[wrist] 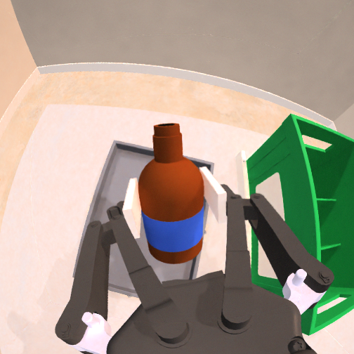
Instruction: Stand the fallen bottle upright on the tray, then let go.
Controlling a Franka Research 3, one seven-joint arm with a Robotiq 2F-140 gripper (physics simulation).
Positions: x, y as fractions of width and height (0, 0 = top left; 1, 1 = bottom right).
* gripper: 0.48, 0.52
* brown bottle: 0.48, 0.53
